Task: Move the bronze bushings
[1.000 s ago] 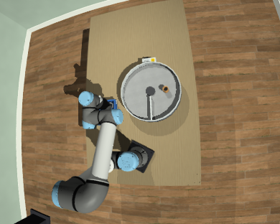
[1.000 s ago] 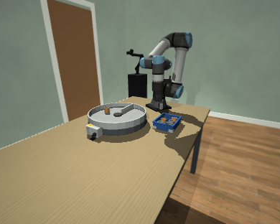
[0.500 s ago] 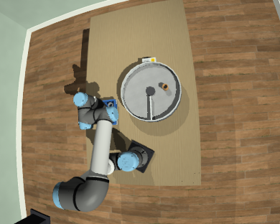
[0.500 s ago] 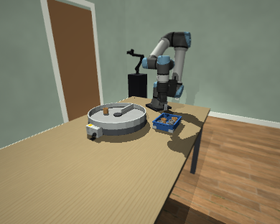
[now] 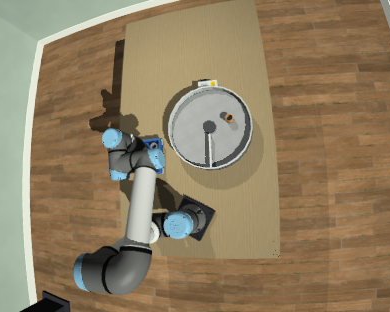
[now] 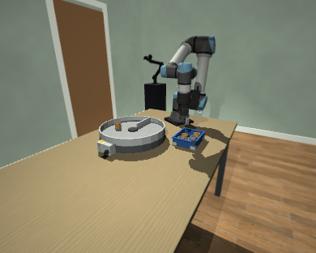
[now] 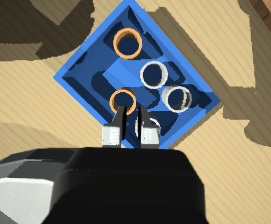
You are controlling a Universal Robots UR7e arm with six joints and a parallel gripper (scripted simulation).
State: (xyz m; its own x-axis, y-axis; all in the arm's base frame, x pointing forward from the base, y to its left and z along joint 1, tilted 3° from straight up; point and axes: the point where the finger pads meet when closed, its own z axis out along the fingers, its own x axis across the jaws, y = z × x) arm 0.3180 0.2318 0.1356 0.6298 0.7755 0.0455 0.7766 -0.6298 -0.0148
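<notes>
My gripper is now 110 mm above the blue crate, 20 mm to the right of it and 10 mm past it. Round my hand: turntable 310 mm to the right, 150 mm ahead, 80 mm below.
</notes>
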